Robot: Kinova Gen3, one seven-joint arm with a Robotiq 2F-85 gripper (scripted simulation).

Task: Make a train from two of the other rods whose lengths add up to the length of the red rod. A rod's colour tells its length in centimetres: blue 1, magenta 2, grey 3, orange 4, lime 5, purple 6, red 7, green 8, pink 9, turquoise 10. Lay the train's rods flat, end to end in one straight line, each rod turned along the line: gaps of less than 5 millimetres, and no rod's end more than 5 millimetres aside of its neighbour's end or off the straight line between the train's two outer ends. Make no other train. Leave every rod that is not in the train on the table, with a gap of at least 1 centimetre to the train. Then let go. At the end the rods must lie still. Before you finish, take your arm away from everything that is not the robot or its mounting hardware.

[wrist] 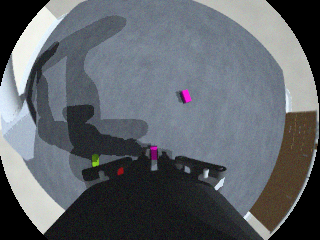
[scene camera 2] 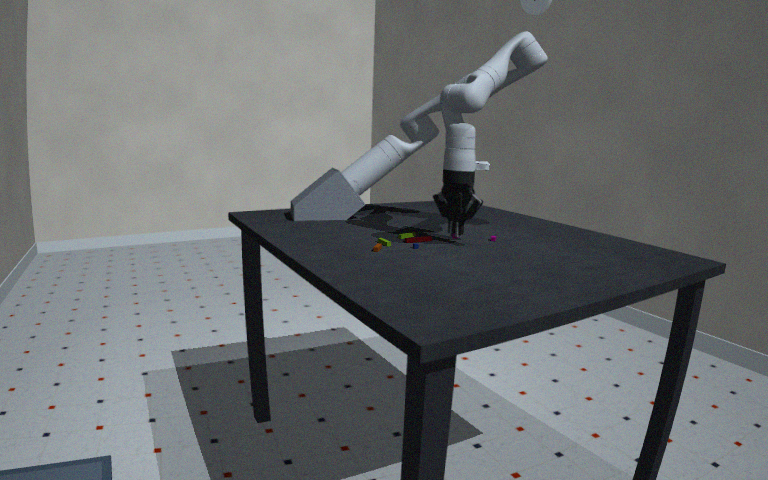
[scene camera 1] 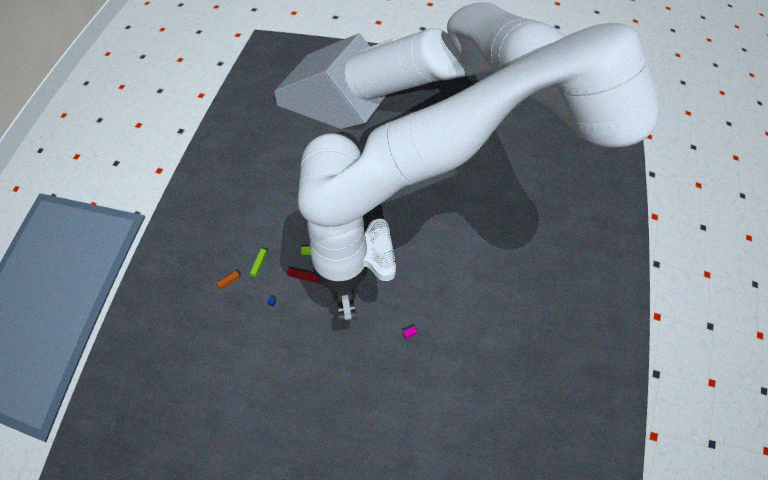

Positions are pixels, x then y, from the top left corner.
Labels:
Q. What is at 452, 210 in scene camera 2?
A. The gripper.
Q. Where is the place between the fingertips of the gripper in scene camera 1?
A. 345, 307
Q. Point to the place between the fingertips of the gripper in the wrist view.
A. At 154, 154

